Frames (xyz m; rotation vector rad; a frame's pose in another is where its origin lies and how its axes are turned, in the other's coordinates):
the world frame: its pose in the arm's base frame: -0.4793 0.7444 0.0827 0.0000 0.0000 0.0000
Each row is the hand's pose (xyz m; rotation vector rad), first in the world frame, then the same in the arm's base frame.
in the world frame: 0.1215 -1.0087 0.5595 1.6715 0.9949 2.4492
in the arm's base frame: -0.3578 -0.2643 0.6422 1.6715 0.9949 2.4492
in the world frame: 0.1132 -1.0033 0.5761 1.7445 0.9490 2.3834
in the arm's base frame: -0.3661 -0.2589 0.6588 1.7445 0.9490 2.3834
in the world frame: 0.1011 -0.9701 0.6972 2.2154 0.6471 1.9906
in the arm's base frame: -0.3782 -0.2257 0.7799 2.2154 0.6471 1.9906
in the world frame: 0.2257 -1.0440 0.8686 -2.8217 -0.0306 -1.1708
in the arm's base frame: -0.2536 -0.2996 0.9513 -2.8217 -0.0306 -1.1708
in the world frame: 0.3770 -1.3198 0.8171 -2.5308 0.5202 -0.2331
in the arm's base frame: -0.1023 -0.5754 0.8998 -2.5308 0.5202 -0.2331
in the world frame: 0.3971 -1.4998 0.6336 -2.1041 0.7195 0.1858
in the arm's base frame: -0.0822 -0.7554 0.7163 -2.1041 0.7195 0.1858
